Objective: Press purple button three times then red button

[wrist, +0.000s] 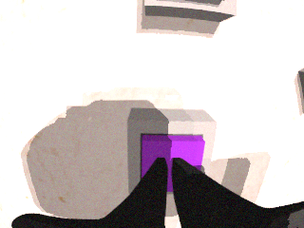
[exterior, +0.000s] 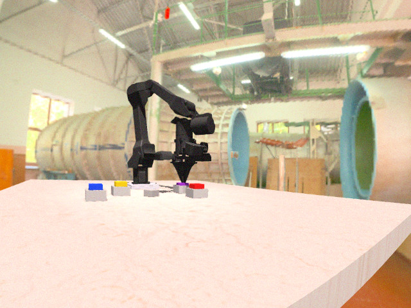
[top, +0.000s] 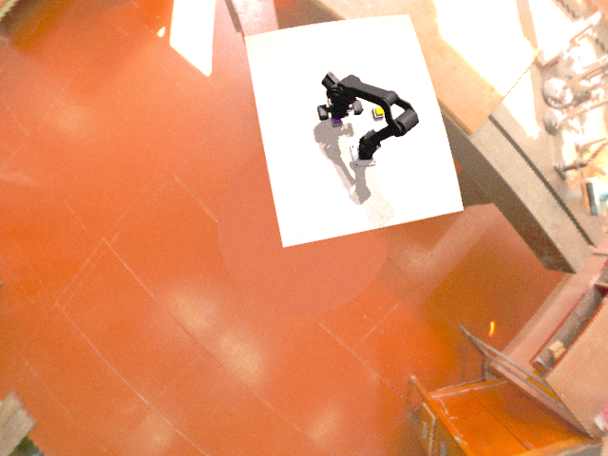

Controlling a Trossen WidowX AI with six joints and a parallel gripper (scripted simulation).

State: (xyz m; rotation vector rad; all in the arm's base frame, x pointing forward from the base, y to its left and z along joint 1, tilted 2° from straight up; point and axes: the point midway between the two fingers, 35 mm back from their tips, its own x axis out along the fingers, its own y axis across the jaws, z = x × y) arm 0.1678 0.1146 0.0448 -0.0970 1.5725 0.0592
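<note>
Now: gripper tip 1 cm above the purple button. Round my gripper tip: small grey block (6 cm ahead, 12 cm to the right, 2 cm below); red button (10 cm ahead); yellow button (3 cm ahead, 21 cm to the right).
</note>
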